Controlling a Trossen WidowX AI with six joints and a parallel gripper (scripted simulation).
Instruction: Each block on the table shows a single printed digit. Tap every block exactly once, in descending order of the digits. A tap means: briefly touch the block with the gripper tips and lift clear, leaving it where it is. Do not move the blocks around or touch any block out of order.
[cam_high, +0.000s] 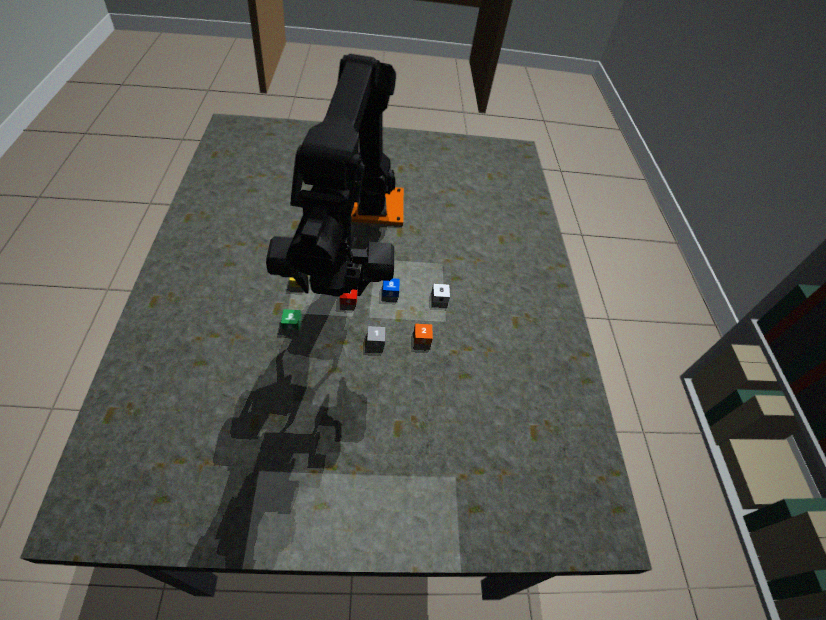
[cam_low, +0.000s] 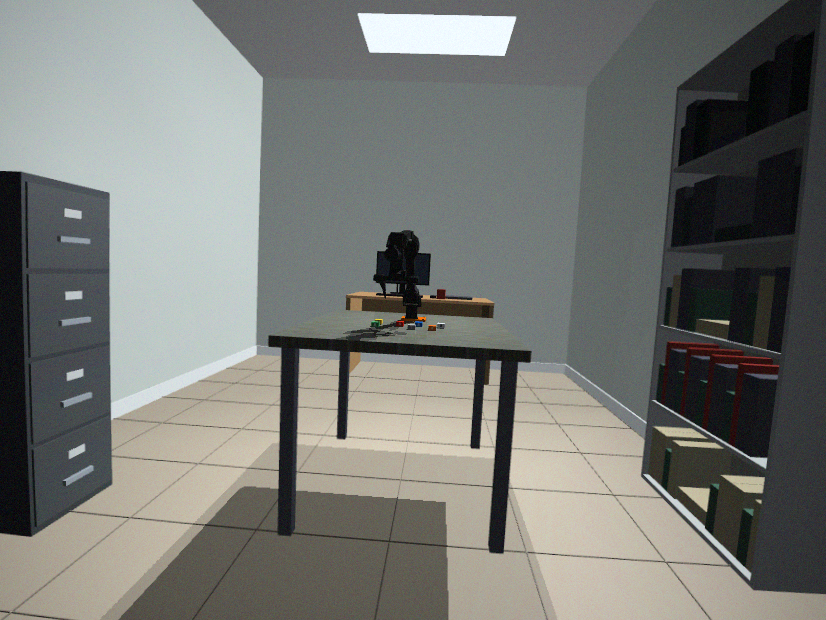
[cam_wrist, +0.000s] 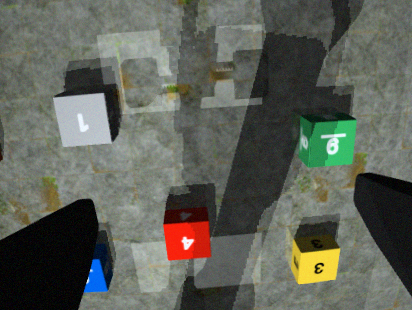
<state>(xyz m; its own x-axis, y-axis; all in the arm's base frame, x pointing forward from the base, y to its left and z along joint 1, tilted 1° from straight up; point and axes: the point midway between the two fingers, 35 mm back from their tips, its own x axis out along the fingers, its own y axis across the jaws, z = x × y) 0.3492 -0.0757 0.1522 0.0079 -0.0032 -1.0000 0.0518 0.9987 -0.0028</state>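
Now: the green block 30 mm behind my gripper tip, 80 mm to the right of it and 110 mm below it. Round my gripper tip: yellow block (130 mm behind, 70 mm to the right, 110 mm below); grey block (10 mm ahead, 80 mm to the left, 110 mm below); red block (90 mm behind, 20 mm to the left, 110 mm below).
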